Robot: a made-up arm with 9 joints. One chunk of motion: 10 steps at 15 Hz.
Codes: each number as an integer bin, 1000 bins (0 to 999) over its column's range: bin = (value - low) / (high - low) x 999, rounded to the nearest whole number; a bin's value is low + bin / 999 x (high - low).
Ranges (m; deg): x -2.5..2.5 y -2.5..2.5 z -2.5..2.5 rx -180..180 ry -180..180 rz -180..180
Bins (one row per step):
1: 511 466 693 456 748 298
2: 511 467 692 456 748 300
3: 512 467 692 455 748 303
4: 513 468 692 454 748 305
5: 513 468 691 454 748 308
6: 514 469 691 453 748 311
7: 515 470 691 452 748 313
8: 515 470 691 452 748 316
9: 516 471 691 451 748 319
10: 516 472 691 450 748 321
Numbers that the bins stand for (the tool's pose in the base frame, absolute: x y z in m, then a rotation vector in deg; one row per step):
1: 0.0576 -0.1677 0.9685 -15.68 89.55 -72.61
2: 0.0576 -0.1627 0.9635 -15.68 89.55 -71.89
3: 0.0626 -0.1627 0.9635 -16.04 89.55 -70.81
4: 0.0676 -0.1577 0.9635 -16.40 89.55 -70.09
5: 0.0676 -0.1577 0.9585 -16.40 89.55 -69.01
6: 0.0726 -0.1527 0.9585 -16.76 89.55 -67.93
7: 0.0776 -0.1476 0.9585 -17.12 89.55 -67.21
8: 0.0776 -0.1476 0.9585 -17.12 89.55 -66.13
9: 0.0826 -0.1426 0.9585 -17.48 89.55 -65.05
10: 0.0826 -0.1376 0.9585 -17.84 89.55 -64.32

